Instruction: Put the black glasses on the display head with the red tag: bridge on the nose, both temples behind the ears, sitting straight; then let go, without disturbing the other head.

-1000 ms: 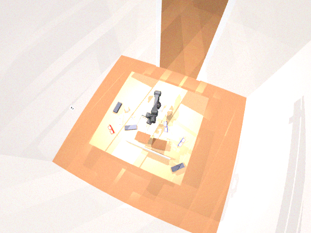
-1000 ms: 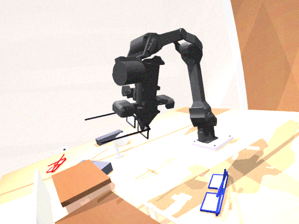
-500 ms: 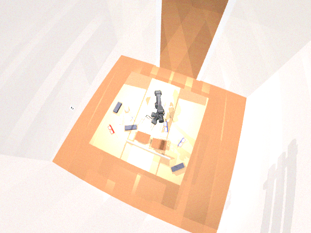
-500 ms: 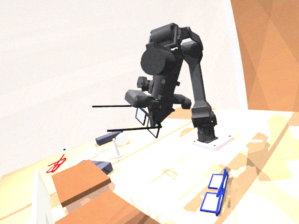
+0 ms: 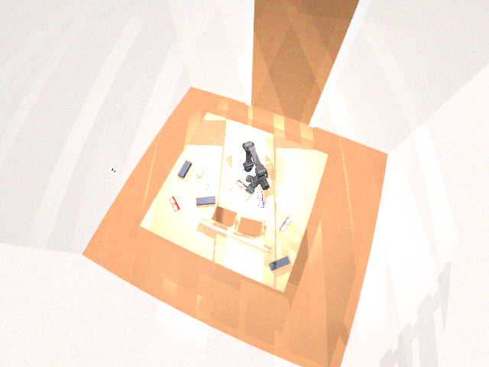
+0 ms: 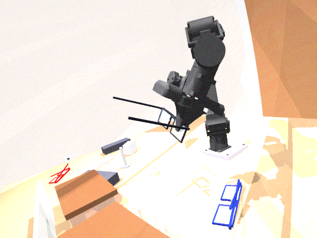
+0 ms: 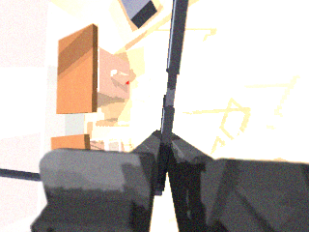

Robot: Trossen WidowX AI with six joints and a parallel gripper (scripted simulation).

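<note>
Right now the brown-topped display head is 230 mm ahead of my gripper tip, 80 mm to the right of it and 130 mm below it. Also, from my gripper tip: white stand (80 mm ahead, 360 mm to the right, 160 mm below); then white rail (350 mm ahead, 50 mm to the left, 130 mm below).
</note>
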